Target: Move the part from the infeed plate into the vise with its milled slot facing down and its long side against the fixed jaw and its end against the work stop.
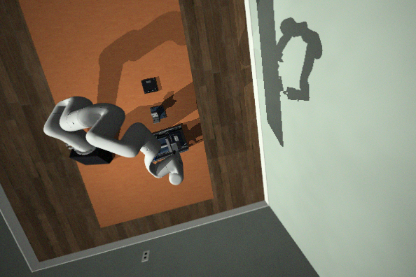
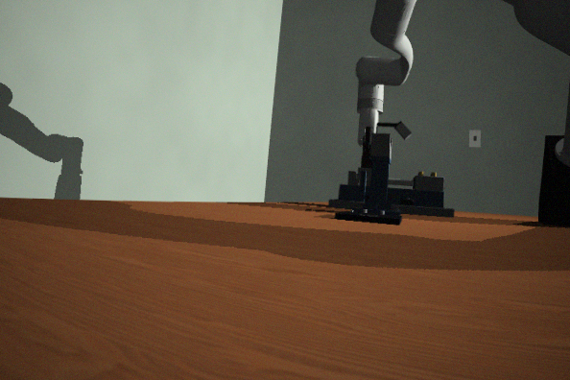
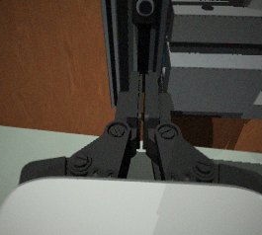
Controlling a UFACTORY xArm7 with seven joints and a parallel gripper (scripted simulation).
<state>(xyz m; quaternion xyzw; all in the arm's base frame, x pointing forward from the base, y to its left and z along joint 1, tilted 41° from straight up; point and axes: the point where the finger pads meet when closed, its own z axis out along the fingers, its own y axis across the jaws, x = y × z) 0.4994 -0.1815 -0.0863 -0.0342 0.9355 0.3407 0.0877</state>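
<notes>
The grey part lies 5 cm to the left of my hand, 4 cm below it and 1 cm behind it. From my hand the other things lie so: grey jaw 6 cm to the left, 5 cm below, 4 cm behind; then dark rail 9 cm below, 7 cm behind, 4 cm to the right; then work stop 11 cm to the left, 4 cm below, 2 cm behind.
</notes>
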